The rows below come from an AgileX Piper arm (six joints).
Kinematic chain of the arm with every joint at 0, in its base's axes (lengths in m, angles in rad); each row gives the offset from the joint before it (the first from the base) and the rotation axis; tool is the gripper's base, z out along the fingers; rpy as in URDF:
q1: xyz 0 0 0.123 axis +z
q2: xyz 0 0 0 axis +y
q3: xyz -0.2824 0 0.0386 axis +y
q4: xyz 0.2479 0 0.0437 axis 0.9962 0 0.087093
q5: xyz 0 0 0 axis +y
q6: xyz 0.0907 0 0.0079 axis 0.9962 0 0.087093
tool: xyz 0 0 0 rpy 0 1.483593 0
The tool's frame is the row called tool.
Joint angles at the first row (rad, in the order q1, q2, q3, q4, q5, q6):
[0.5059 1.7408 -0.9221 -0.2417 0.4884 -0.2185]
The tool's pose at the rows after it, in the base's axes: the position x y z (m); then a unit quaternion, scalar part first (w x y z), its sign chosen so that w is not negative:
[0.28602 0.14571 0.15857 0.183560 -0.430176 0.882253 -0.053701]
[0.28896 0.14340 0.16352 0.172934 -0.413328 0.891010 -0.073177]
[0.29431 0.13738 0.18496 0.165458 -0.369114 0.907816 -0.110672]
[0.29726 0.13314 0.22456 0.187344 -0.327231 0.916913 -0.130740]
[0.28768 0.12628 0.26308 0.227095 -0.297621 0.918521 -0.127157]
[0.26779 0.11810 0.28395 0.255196 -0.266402 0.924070 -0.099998]
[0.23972 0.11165 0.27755 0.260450 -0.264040 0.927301 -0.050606]
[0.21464 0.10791 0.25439 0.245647 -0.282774 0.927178 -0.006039]
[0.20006 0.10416 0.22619 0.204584 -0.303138 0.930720 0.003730]
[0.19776 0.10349 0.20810 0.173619 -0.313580 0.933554 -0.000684]
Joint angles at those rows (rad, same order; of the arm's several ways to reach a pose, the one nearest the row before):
[0.5064 1.7467 -0.9272 -0.2681 0.4884 -0.1859]
[0.5082 1.7467 -0.9528 -0.3287 0.5489 -0.1063]
[0.5082 1.7201 -1.0135 -0.4151 0.6839 0.0245]
[0.5082 1.6559 -1.0944 -0.4455 0.8068 0.0867]
[0.5082 1.5564 -1.1244 -0.4444 0.8600 0.1120]
[0.5083 1.4507 -1.0898 -0.4023 0.8654 0.1426]
[0.5082 1.3465 -0.9675 -0.2958 0.8037 0.1080]
[0.5082 1.2805 -0.8235 -0.1696 0.7234 0.0161]
[0.5082 1.2817 -0.7200 -0.1095 0.6927 -0.0515]
[0.5082 1.3203 -0.6825 -0.1019 0.6795 -0.0716]

